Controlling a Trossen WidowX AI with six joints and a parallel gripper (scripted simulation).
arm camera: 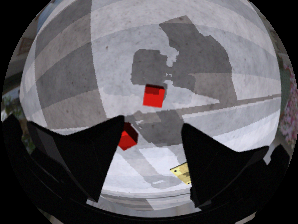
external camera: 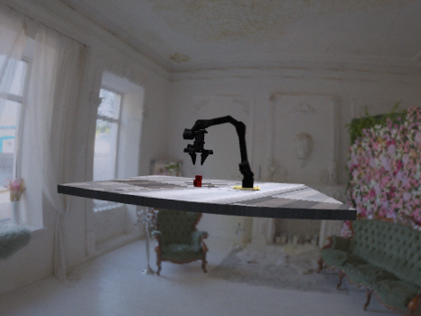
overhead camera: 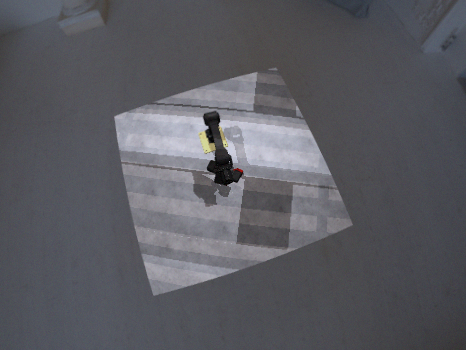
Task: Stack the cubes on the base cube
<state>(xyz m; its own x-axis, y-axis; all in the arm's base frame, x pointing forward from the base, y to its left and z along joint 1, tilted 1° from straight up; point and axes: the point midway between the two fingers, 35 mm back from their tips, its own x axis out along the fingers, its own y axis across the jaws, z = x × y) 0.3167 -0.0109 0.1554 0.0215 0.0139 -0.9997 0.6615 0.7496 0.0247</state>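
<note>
Now: the red cube 110 mm below my gripper tip.
</note>
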